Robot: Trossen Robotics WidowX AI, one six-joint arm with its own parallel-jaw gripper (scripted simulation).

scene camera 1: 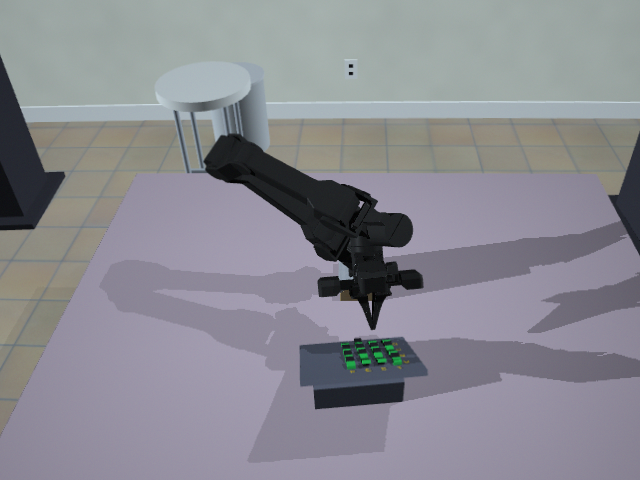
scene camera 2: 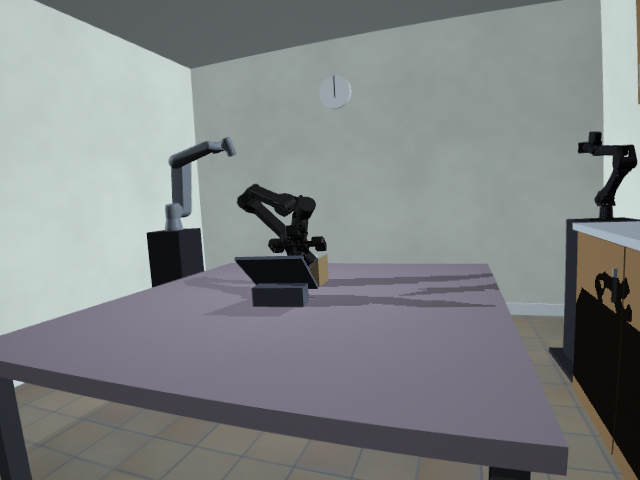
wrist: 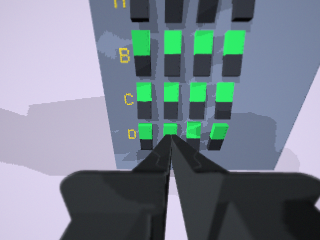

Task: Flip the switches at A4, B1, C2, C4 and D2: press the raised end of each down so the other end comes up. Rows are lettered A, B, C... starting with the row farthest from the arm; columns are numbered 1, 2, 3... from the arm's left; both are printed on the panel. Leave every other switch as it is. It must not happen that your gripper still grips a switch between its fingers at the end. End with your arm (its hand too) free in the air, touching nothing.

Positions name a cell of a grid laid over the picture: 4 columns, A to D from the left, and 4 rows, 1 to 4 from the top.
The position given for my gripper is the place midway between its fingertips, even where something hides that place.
Note:
I see my gripper (scene camera 1: C3).
My gripper also shows in scene camera 2 (scene camera 2: B3) and in the wrist view (wrist: C3).

